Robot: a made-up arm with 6 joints. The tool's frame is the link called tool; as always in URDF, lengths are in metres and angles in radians. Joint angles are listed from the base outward.
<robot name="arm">
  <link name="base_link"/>
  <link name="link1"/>
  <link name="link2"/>
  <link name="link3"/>
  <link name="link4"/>
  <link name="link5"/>
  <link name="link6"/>
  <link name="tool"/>
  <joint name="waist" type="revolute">
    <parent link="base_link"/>
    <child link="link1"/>
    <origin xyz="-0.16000 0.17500 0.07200" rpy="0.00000 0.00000 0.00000"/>
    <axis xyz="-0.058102 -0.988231 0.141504"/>
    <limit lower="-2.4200" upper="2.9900"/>
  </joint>
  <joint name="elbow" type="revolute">
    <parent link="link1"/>
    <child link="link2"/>
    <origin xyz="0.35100 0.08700 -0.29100" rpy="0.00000 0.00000 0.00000"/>
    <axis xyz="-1 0 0"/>
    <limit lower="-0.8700" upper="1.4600"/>
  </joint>
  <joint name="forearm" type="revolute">
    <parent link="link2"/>
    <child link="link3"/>
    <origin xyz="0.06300 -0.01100 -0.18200" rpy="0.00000 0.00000 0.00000"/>
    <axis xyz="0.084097 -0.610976 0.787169"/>
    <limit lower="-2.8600" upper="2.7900"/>
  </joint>
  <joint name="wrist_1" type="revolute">
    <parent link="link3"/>
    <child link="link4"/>
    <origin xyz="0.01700 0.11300 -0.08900" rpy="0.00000 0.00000 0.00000"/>
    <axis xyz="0 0 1"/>
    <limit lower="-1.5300" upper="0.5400"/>
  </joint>
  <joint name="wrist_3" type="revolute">
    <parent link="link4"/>
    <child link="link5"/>
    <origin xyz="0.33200 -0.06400 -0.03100" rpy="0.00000 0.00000 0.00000"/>
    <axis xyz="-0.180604 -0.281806 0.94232"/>
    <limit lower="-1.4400" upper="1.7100"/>
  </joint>
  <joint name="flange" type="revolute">
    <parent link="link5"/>
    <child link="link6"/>
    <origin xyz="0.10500 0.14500 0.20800" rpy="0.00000 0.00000 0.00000"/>
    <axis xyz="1 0 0"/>
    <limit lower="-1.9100" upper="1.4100"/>
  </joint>
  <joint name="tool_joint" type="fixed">
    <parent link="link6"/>
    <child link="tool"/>
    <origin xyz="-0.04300 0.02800 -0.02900" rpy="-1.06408 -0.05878 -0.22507"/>
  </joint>
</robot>
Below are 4 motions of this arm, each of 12 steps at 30 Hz.
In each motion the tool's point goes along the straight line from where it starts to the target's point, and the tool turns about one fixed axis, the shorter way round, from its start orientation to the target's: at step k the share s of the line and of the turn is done. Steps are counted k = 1, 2, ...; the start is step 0. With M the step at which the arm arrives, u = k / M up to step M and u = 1 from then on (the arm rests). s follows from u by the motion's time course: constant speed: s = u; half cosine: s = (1 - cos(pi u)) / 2; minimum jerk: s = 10 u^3 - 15 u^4 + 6 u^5.
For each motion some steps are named. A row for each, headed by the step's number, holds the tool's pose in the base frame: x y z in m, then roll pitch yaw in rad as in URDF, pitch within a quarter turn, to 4 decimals.
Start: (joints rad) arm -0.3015 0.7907 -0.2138 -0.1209 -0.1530 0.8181
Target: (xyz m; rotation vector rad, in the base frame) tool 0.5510 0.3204 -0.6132 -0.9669 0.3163 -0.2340
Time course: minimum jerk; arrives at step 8
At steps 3, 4, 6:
3: 0.5616 0.2183 -0.6221 -1.1007 0.0612 -0.5962
4: 0.5583 0.2500 -0.6194 -1.0743 0.0941 -0.5194
6: 0.5525 0.3058 -0.6145 -1.0217 0.1468 -0.3811

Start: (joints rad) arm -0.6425 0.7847 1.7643 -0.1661 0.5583 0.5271
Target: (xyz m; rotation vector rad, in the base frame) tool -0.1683 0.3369 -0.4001 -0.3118 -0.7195 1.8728
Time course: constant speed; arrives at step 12
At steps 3, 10, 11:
3: -0.2633 0.3806 -0.4048 -0.6159 -0.1774 1.8280
10: -0.1894 0.3466 -0.4011 -0.6515 -0.1282 1.9587
11: -0.1789 0.3418 -0.4006 -0.6560 -0.1208 1.9772

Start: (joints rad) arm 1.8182 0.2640 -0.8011 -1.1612 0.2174 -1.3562
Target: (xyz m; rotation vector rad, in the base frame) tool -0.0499 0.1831 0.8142 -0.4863 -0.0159 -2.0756
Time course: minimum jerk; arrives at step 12
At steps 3, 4, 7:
3: 0.1065 0.0933 0.7000 -0.9755 -0.2339 -1.9691
4: 0.0879 0.1039 0.7135 -0.8851 -0.2517 -1.9758
7: 0.0106 0.1484 0.7700 -0.5020 -0.3172 -2.0215

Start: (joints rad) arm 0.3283 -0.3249 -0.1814 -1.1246 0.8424 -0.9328
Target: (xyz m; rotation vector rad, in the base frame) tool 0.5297 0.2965 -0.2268 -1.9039 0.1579 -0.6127
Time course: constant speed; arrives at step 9
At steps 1, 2, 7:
1: 0.5586 0.2542 -0.2099 -1.8449 -0.4139 -0.5127
2: 0.5550 0.2595 -0.2120 -1.8501 -0.4058 -0.5008
7: 0.5369 0.2859 -0.2226 -1.8746 -0.3645 -0.4425

